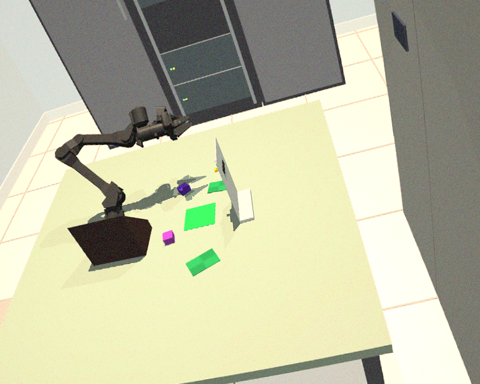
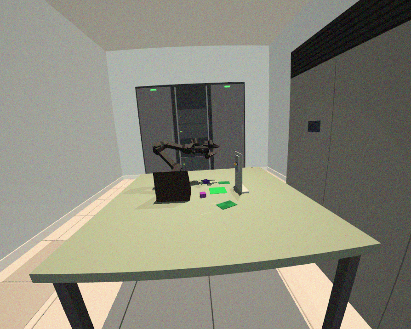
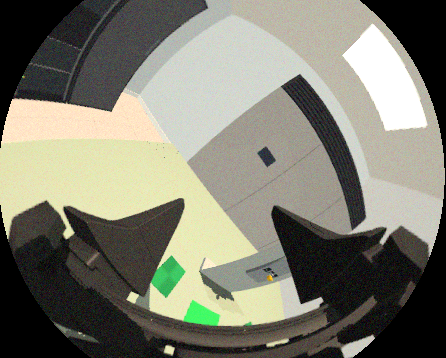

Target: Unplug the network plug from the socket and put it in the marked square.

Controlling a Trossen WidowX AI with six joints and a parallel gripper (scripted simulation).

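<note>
Now: gripper tip 270 mm to the left of the network plug, 70 mm above it and 60 mm short of it. Also, from my gripper tip: upright panel 270 mm to the right, 140 mm below, 80 mm ahead; green marked square 260 mm below, 240 mm to the right, 80 mm behind.
</note>
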